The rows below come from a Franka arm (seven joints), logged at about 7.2 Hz.
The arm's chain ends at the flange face. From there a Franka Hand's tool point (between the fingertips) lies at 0.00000 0.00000 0.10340 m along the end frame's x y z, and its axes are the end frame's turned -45 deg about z.
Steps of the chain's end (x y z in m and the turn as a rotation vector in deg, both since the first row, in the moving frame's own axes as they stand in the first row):
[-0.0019 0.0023 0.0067 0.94 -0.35 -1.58]
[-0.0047 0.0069 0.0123 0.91 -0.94 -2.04]
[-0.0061 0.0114 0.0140 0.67 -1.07 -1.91]
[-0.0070 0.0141 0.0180 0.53 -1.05 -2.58]
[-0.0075 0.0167 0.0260 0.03 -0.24 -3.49]
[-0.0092 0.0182 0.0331 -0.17 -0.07 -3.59]
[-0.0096 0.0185 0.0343 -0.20 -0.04 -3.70]
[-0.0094 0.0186 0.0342 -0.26 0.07 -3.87]
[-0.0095 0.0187 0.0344 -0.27 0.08 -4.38]
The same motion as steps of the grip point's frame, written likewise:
[-0.0022 -0.0014 0.0067 0.91 0.42 -1.58]
[-0.0083 -0.0008 0.0123 1.31 -0.02 -2.04]
[-0.0129 0.0015 0.0140 1.23 -0.28 -1.91]
[-0.0156 0.0030 0.0180 1.12 -0.37 -2.58]
[-0.0174 0.0062 0.0260 0.19 -0.15 -3.49]
[-0.0197 0.0065 0.0331 -0.07 -0.17 -3.59]
[-0.0202 0.0065 0.0343 -0.11 -0.17 -3.70]
[-0.0200 0.0069 0.0342 -0.23 -0.13 -3.87]
[-0.0202 0.0070 0.0344 -0.25 -0.13 -4.38]

